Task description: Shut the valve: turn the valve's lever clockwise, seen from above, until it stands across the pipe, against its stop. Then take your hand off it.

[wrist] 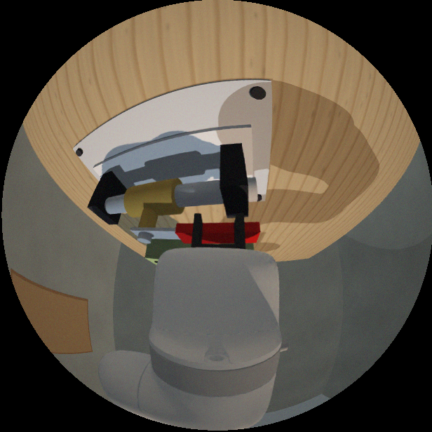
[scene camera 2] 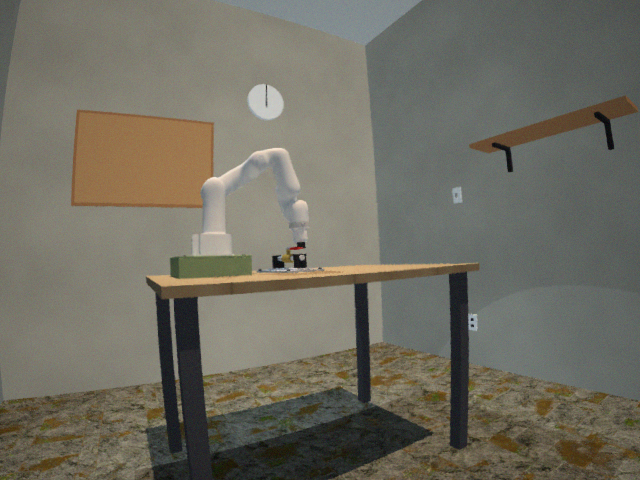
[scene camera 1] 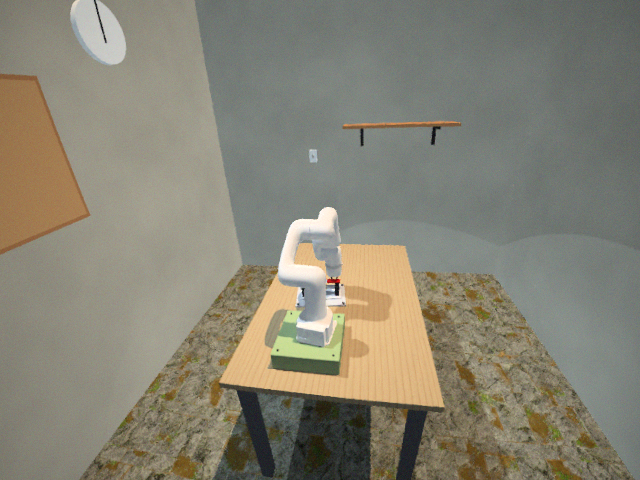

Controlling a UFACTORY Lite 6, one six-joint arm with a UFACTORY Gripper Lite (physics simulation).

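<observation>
The valve's red lever grip (scene camera 1: 333,281) (scene camera 2: 296,248) (wrist: 218,233) points to the right, roughly along the pipe. The brass valve body (wrist: 154,197) (scene camera 2: 286,257) is on the grey pipe (wrist: 200,193), which runs between two black supports on a white base plate (scene camera 1: 310,302) (wrist: 195,112). My gripper (wrist: 219,220) is low over the right part of the valve. Its two black fingers stand apart in front of the red grip in the wrist view, on the side away from the arm's base. Nothing is clamped between them. Whether they touch the grip cannot be told.
The right black support (wrist: 234,180) (scene camera 1: 337,289) stands close below the fingers, and the left one (wrist: 106,197) at the pipe's other end. The arm's green base block (scene camera 1: 307,356) (scene camera 2: 210,266) stands on the wooden table (scene camera 1: 387,361) (scene camera 2: 392,271) nearer the front edge.
</observation>
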